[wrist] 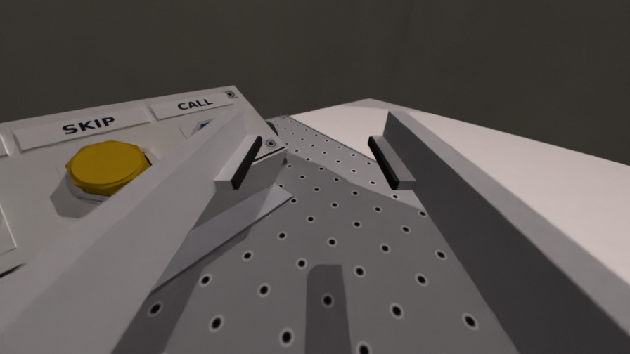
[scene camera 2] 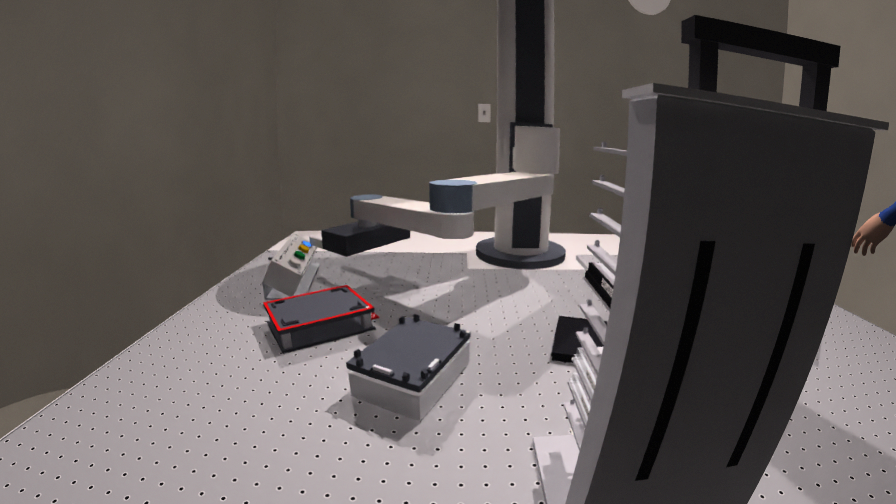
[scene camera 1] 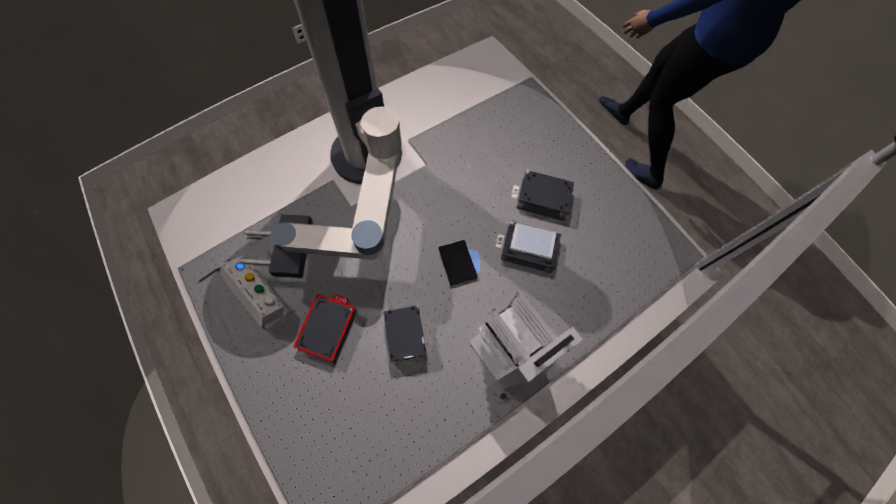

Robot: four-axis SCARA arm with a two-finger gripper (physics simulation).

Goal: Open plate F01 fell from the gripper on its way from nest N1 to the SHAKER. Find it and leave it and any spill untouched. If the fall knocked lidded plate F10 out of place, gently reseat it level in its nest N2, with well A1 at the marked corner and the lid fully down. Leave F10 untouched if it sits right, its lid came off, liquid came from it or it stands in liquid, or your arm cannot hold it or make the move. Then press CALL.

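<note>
My gripper (scene camera 1: 244, 248) (wrist: 315, 127) is shut and empty, its spaced fingers pointing past the button panel (scene camera 1: 257, 301) (scene camera 2: 283, 270) (wrist: 30, 195). The blue button (scene camera 1: 239, 266) (scene camera 2: 306, 244) (wrist: 204, 125) looks lit in scene view 1; in the wrist view it is mostly hidden behind the left finger, under the CALL label (wrist: 195, 104). A dark plate (scene camera 1: 458, 262) (scene camera 2: 567, 338), apparently F01, lies on the table beside a blue spill (scene camera 1: 475, 260). A pale lidded plate (scene camera 1: 534, 241), apparently F10, rests on a black nest (scene camera 1: 529, 262); its exact seating is unclear.
Another black nest (scene camera 1: 545, 193) stands behind it. A red-edged dark station (scene camera 1: 325, 327) (scene camera 2: 319, 307) and a clamped dark-topped device (scene camera 1: 404, 332) (scene camera 2: 410, 351) stand nearer. A tilted rack (scene camera 1: 554, 351) (scene camera 2: 695, 300) stands at the front right. A person (scene camera 1: 673, 81) stands beyond the table.
</note>
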